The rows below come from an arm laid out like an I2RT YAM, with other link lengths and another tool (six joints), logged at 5 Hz.
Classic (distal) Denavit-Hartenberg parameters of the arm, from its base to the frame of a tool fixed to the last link. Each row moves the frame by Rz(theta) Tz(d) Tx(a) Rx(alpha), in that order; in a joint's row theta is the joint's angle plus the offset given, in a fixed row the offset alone. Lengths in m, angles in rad.
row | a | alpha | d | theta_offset
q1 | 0.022 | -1.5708 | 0.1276 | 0
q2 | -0.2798 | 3.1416 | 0 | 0
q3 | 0.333 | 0 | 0 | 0.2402
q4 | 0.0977 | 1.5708 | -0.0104 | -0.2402
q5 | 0 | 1.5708 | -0.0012 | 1.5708
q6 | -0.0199 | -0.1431 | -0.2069 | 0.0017
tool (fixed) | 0 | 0 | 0.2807 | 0
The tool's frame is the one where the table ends.
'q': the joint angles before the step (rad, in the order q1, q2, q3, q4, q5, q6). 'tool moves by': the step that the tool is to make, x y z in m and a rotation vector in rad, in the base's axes. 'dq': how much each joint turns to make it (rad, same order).
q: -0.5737 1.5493 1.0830 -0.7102 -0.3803 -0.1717
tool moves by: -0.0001 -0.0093 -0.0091 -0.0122 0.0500 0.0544
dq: -0.0106 0.0598 0.0414 -0.0459 0.0121 -0.0796
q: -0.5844 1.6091 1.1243 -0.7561 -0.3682 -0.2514
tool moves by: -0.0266 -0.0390 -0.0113 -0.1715 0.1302 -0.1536
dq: -0.0874 -0.0047 -0.0216 0.0108 0.2251 -0.0063
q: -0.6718 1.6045 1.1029 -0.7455 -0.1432 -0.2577
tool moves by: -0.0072 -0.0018 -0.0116 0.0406 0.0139 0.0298
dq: -0.0184 0.0214 -0.0138 -0.0076 -0.0361 -0.0397
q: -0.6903 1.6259 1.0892 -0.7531 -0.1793 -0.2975
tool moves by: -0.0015 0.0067 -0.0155 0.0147 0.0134 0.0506
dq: 0.0137 0.0169 -0.0307 0.0214 -0.0126 -0.0354
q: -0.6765 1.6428 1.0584 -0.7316 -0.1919 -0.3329
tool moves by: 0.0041 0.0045 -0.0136 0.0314 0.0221 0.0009
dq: 0.0137 0.0415 -0.0001 0.0077 -0.0076 0.0153
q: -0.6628 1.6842 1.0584 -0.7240 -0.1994 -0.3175
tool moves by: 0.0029 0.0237 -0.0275 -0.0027 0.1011 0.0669
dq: 0.0722 0.0567 -0.0262 0.0016 0.0614 -0.0060
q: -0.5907 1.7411 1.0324 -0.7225 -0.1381 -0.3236
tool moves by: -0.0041 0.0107 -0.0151 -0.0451 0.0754 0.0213
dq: 0.0354 0.0200 -0.0275 0.0090 0.0799 0.0046
